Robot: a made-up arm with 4 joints.
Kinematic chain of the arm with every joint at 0, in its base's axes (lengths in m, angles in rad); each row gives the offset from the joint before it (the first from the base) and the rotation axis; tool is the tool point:
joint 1: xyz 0 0 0.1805 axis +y
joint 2: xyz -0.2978 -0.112 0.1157 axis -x
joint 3: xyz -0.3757 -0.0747 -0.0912 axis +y
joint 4: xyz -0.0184 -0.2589 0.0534 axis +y
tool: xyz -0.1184 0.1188 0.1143
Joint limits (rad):
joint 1: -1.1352..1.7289
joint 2: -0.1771..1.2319
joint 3: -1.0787..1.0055
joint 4: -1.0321..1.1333
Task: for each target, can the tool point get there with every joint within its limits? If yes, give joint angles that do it. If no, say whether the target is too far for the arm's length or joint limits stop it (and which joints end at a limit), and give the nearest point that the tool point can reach.
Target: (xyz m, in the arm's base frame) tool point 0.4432 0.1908 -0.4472
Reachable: no: joint limits stop it (at a limit: joint 1, joint 2, joint 3, joint 4) | nearest point -0.1776 -0.2807 -0.5822 | short by 0.791 m
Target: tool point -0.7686 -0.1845 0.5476
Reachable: yes | joints 0.0347 0.8318 -0.5055 0.8994
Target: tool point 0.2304 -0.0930 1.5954
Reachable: no: too far | nearest point 0.1505 -0.2027 1.1046 | short by 0.509 m
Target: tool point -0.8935 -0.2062 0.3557
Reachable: yes | joints -0.1524 1.0978 -0.1183 -0.3761
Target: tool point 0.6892 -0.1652 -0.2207
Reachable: no: joint limits stop it (at a limit: joint 1, joint 2, joint 3, joint 4) | nearest point 0.3867 -0.1916 0.6031 | short by 0.878 m
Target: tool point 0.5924 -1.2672 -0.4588
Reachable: no: too far | nearest point -0.2450 -0.3651 -0.5508 | short by 1.234 m
